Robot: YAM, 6 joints.
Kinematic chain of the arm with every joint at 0, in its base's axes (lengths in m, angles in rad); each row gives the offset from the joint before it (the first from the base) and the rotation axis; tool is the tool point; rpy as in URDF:
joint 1: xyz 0 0 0.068 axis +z
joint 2: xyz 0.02 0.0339 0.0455 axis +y
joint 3: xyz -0.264 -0.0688 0 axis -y
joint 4: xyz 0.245 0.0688 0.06 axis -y
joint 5: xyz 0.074 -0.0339 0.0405 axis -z
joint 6: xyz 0.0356 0 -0.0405 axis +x
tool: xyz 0 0 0 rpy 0 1.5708 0
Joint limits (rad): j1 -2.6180..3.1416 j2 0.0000..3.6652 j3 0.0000..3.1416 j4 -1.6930..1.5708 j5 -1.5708..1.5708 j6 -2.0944..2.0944
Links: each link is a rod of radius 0.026 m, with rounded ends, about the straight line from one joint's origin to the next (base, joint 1, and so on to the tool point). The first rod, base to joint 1, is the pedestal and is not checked.
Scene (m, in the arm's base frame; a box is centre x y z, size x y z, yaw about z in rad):
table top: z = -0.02
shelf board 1: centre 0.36 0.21 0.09 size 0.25 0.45 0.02 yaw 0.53
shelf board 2: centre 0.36 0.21 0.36 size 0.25 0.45 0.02 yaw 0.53
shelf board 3: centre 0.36 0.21 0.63 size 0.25 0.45 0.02 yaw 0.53
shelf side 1: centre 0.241 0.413 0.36 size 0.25 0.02 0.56 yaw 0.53
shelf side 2: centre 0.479 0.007 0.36 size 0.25 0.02 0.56 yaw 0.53
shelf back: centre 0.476 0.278 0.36 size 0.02 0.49 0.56 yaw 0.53
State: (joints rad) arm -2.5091 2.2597 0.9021 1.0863 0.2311 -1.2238
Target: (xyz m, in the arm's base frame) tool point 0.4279 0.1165 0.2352
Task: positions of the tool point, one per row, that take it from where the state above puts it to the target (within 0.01 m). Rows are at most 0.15 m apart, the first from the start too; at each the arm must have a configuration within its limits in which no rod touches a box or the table.
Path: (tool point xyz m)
1: -0.2463 -0.3011 0.0930
2: -0.1492 -0.3407 0.1220
3: -0.0492 -0.3490 0.1481
4: 0.0438 -0.3278 0.1712
5: 0.1212 -0.2823 0.1910
6: 0.1772 -0.2199 0.2073
7: 0.2089 -0.1490 0.2202
8: 0.2166 -0.0783 0.2295
9: 0.2035 -0.0150 0.2352
10: 0.2640 0.0036 0.2513
11: 0.3239 0.0320 0.2567
12: 0.3796 0.0701 0.2512
13: 0.4279 0.1165 0.2352

